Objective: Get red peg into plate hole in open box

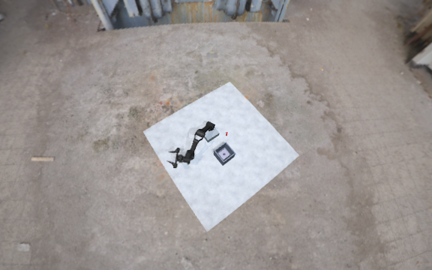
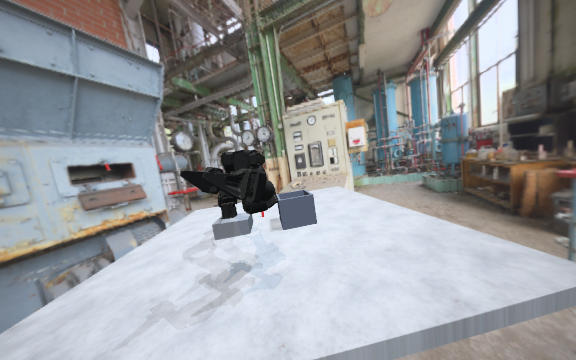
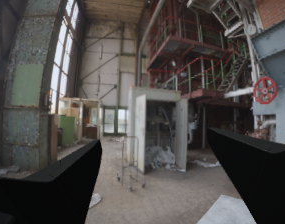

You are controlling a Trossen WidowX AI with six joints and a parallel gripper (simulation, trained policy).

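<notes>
Right now the red peg is 67 cm to the left of my gripper tip, 26 cm below it and 6 cm behind it. The rest, counted from my gripper tip: pale plate: 53 cm to the left, 26 cm below, 14 cm ahead.
</notes>
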